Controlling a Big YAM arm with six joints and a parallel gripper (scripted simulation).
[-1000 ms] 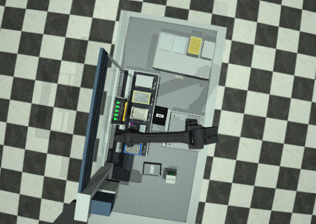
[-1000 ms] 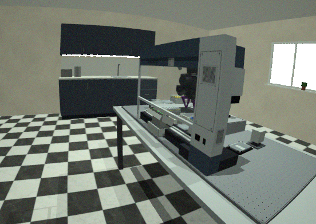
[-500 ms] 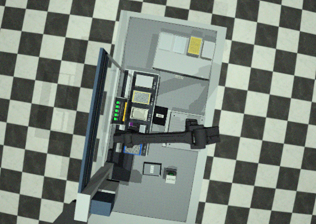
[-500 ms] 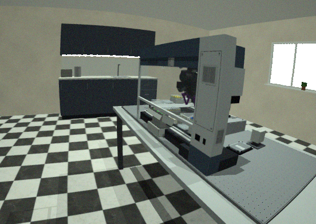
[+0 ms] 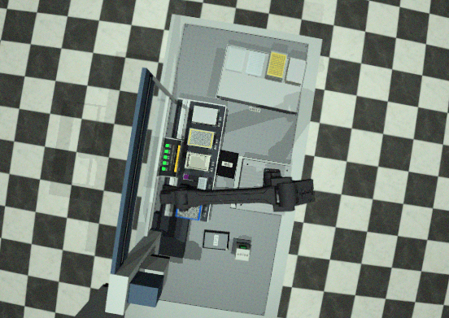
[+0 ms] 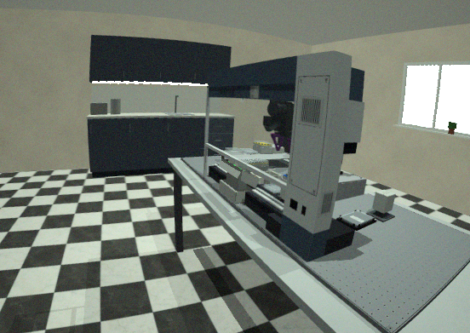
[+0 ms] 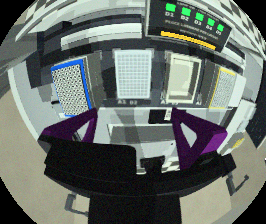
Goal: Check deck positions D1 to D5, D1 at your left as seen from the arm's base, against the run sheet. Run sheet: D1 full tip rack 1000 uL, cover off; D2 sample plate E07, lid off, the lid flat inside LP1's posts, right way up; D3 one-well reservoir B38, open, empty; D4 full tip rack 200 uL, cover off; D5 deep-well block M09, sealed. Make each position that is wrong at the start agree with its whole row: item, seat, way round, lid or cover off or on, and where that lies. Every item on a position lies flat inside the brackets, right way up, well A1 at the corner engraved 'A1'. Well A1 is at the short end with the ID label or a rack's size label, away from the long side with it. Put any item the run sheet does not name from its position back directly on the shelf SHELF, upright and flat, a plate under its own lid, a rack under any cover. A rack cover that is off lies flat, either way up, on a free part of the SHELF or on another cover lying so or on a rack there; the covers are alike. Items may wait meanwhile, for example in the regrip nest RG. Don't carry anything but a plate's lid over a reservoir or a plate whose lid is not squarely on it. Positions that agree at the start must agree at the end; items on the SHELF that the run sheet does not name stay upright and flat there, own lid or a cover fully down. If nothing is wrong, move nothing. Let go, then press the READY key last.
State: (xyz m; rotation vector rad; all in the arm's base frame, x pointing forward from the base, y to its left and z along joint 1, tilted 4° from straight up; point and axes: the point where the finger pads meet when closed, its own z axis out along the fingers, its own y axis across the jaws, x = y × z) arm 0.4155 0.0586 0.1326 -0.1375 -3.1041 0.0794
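My hand is 20 mm past the clear rack cover, 250 mm to the left of it and 100 mm above it. Also, from my hand: cream reservoir: 10 mm behind, 120 mm to the right, 160 mm below; blue-framed tip rack: 120 mm to the left, 100 mm below; clear plate: 160 mm below.
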